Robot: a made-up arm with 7 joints.
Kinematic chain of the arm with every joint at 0, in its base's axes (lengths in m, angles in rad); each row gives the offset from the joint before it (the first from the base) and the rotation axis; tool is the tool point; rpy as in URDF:
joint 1: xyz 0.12 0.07 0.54 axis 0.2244 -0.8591 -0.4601
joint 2: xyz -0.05 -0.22 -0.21 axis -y
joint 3: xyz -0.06 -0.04 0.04 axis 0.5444 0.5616 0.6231
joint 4: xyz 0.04 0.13 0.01 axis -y
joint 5: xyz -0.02 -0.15 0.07 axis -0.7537 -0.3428 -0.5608
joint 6: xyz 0.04 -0.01 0 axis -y
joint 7: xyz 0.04 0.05 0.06 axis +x
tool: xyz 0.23 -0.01 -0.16 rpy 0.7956 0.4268 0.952
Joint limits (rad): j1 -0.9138..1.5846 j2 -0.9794..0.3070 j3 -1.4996..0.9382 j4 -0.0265..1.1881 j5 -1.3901..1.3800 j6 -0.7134..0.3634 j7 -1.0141..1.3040
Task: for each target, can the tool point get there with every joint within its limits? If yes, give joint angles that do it. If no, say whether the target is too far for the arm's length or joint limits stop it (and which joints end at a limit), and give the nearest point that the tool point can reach.
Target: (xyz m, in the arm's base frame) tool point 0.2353 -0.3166 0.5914
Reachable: yes | joints 1.2238 -0.5156 -0.0618 0.3399 0.7274 0.1969 0.8581
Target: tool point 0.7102 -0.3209 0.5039
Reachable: no: joint limits stop it (at a limit: joint 1, joint 2, joint 4, joint 5, joint 7) | nearest point 0.5444 -0.2557 0.4519 | short by 0.186 m
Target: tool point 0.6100 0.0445 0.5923
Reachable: no: joint limits stop it (at a limit: joint 1, joint 2, joint 3, joint 4, joint 7) | nearest point 0.4904 -0.0256 0.5190 | short by 0.157 m
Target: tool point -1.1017 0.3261 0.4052
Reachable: no: too far | nearest point -0.3287 0.0000 0.3925 | short by 0.839 m
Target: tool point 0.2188 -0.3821 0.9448
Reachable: no: joint limits stop it (at a limit: joint 1, joint 2, joint 4, joint 5, joint 7) | nearest point 0.1877 -0.3440 0.8563 | short by 0.101 m
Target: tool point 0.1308 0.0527 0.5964
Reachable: yes | joints 1.2794 -0.5316 0.4293 0.7085 -0.9505 -0.2389 0.9870
